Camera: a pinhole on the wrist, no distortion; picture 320 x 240 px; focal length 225.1 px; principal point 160.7 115.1 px. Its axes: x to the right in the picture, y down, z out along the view. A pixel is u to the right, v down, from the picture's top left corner.
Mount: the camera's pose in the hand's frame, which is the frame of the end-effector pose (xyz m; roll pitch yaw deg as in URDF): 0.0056 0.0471 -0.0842 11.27 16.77 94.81
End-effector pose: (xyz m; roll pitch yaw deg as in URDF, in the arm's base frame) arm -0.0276 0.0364 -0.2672 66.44 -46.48 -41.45
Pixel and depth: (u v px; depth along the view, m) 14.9 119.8 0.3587
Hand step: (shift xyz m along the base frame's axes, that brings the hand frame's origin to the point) -0.2084 -0.2448 0.1023
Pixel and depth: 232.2 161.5 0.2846
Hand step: -0.1945 0.0820 0.1753
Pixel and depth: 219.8 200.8 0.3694
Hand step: -0.3124 0.0880 0.1713
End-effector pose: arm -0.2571 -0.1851 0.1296 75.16 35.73 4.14
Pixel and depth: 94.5 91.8 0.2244
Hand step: 0.1174 -0.1151 0.0278
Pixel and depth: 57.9 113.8 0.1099
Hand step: 0.0483 -0.0206 0.0151
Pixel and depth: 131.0 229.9 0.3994
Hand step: 0.0369 -0.3025 0.2296
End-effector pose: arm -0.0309 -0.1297 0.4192 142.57 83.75 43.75
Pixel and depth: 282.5 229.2 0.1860
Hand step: 0.1765 -0.1132 0.0690
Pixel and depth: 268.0 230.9 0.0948
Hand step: 0.1131 -0.0214 0.0372
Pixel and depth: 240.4 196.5 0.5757
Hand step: 0.3274 -0.5023 0.1053
